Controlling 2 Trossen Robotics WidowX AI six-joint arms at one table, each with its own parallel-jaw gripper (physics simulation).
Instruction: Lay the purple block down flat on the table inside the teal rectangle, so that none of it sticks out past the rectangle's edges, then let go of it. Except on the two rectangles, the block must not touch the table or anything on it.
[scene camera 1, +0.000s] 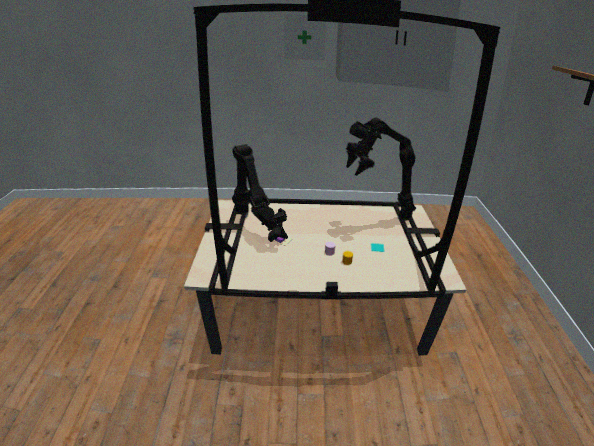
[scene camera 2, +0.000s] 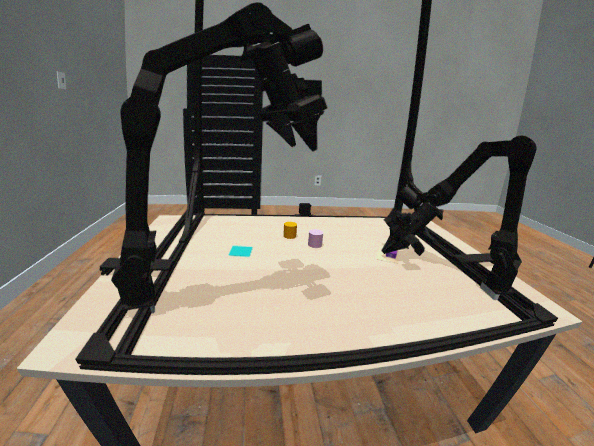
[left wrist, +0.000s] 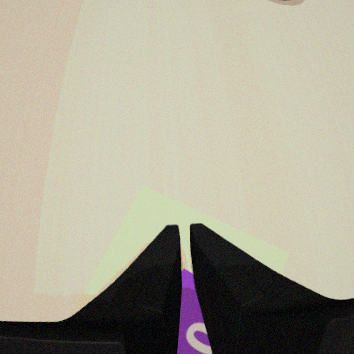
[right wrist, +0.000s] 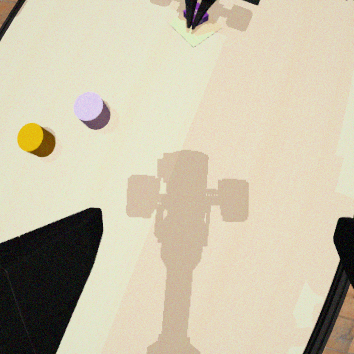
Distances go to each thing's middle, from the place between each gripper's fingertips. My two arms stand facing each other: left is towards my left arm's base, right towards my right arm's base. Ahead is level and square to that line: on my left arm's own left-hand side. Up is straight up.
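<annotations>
The tan rectangle (left wrist: 151, 211) has my left hand 1 cm above it and 2 cm to the right of it. Then there is the pink cylinder (right wrist: 89, 107), which from my left hand is 1 cm above, 8 cm behind and 20 cm to the right.
Measured from the pink cylinder, my right gripper is 300 mm above it, 90 mm to the right of it and 200 mm past it. As for the tan rectangle, it sits 320 mm below my right hand, 310 mm to the left of it and 120 mm behind it.
</annotations>
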